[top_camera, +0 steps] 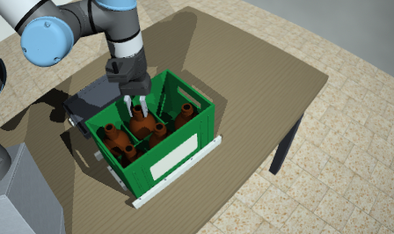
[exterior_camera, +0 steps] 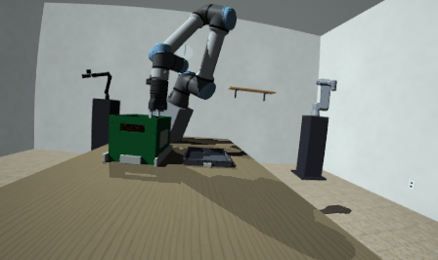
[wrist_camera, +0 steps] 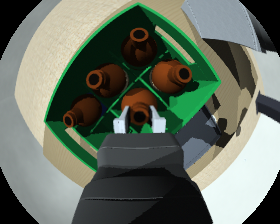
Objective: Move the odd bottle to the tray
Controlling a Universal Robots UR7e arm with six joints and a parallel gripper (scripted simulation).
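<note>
The crate is 80 mm below my hand, 40 mm to the right of it and 10 mm ahead of it. The rest, counted from my hand: dark grey tray 240 mm to the left, 150 mm below, 30 mm behind.
</note>
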